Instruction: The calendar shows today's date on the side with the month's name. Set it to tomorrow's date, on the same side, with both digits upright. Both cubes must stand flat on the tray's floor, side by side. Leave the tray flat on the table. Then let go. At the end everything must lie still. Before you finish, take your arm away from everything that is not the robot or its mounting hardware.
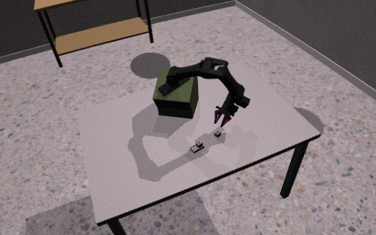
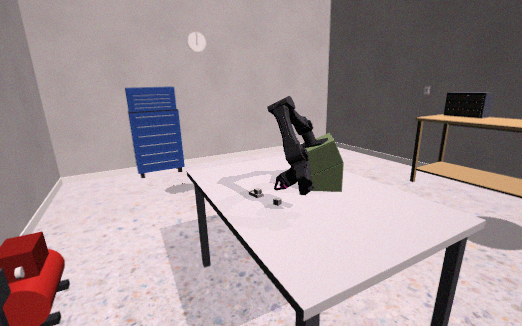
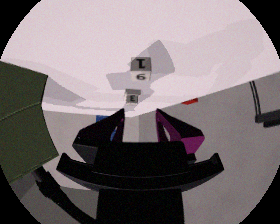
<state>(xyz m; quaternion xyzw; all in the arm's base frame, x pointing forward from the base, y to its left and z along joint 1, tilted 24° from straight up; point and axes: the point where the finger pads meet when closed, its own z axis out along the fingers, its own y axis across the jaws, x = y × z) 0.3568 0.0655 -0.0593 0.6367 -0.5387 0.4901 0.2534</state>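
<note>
Right now the white cube is 80 mm below my hand and 10 mm to the right of it. The rest, counted from my hand: calendar tray 160 mm to the right, 80 mm below, 10 mm ahead.
</note>
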